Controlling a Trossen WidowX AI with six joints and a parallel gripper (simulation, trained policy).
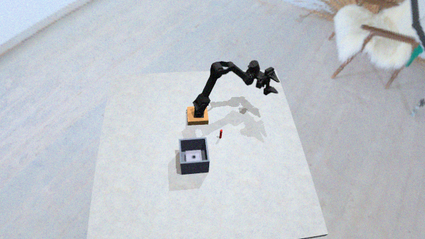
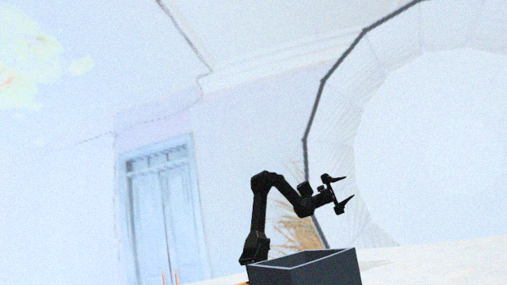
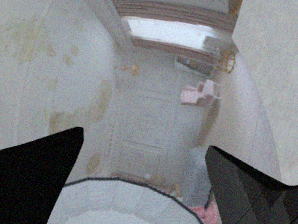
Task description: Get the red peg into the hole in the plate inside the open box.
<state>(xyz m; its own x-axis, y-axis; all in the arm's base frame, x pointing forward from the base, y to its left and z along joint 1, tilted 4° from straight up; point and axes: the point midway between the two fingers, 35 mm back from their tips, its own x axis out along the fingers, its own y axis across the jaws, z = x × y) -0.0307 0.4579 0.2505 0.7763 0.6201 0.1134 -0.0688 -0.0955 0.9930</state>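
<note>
Right now the red peg is 330 mm to the right of my gripper tip, 270 mm below it and 170 mm ahead of it.
</note>
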